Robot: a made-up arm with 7 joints.
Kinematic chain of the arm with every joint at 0, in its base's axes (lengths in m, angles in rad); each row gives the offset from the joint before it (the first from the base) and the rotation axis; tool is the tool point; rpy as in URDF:
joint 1: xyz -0.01 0.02 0.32 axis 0 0.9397 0.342
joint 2: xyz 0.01 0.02 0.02 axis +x
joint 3: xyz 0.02 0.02 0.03 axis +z
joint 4: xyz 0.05 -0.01 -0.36 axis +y
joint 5: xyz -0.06 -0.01 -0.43 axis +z
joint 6: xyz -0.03 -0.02 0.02 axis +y
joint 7: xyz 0 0 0 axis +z
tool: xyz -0.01 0.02 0 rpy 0.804 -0.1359 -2.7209
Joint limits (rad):
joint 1: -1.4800..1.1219
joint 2: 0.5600..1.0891
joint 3: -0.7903..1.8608
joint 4: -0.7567..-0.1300
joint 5: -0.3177..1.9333
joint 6: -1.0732..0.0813
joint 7: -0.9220..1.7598
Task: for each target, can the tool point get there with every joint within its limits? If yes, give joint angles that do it. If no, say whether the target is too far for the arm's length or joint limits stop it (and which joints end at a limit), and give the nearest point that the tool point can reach.
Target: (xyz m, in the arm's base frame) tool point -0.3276 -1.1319 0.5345
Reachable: no: too far | nearest point -0.5366 0.1044 -0.1462 | short by 1.427 m
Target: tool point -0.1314 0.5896 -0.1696
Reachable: yes | joints 0.4950 0.8791 -0.0199 -0.4908 1.0552 -0.5684 -0.2926
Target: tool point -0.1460 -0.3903 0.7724
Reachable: no: joint limits stop it (at a limit: joint 1, joint 2, joint 4, joint 5, joint 6, joint 7) | nearest point 0.6500 -0.0275 0.5888 | short by 0.894 m
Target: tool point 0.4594 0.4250 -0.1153
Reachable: yes | joints -0.3483 0.7332 -0.0644 -0.6285 0.7989 -0.2753 1.1664
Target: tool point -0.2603 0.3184 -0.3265
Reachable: yes | joints 0.6056 0.6140 -0.5629 -0.6599 0.4305 -0.7433 1.3974
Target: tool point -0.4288 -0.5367 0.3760
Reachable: no: joint limits stop it (at a limit: joint 1, joint 2, joint 3, joint 4, joint 6) | nearest point -0.5424 0.1058 -0.1427 | short by 0.834 m
